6 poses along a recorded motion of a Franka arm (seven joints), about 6.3 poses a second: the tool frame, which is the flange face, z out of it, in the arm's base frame.
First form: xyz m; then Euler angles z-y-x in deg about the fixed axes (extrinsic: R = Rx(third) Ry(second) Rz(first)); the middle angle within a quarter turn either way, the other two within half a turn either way.
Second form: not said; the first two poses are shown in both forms.
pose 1, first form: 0.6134, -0.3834, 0.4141, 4.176, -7.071, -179.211
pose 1, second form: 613.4, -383.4, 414.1, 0.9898, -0.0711, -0.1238, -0.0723, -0.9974, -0.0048
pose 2, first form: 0.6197, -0.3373, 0.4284, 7.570, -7.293, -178.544
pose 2, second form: 619.7, -337.3, 428.4, 0.9833, -0.1285, -0.1291, -0.1307, -0.9914, -0.0085
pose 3, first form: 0.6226, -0.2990, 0.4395, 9.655, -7.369, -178.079
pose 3, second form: 622.6, -299.0, 439.5, 0.9777, -0.1634, -0.1320, -0.1663, -0.9860, -0.0115
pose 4, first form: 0.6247, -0.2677, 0.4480, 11.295, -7.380, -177.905
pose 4, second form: 624.7, -267.7, 448.0, 0.9725, -0.1911, -0.1330, -0.1942, -0.9809, -0.0107
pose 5, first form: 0.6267, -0.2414, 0.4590, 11.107, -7.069, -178.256
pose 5, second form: 626.7, -241.4, 459.0, 0.9738, -0.1889, -0.1266, -0.1912, -0.9815, -0.0062
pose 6, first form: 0.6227, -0.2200, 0.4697, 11.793, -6.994, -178.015
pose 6, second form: 622.7, -220.0, 469.7, 0.9716, -0.2001, -0.1262, -0.2029, -0.9792, -0.0090
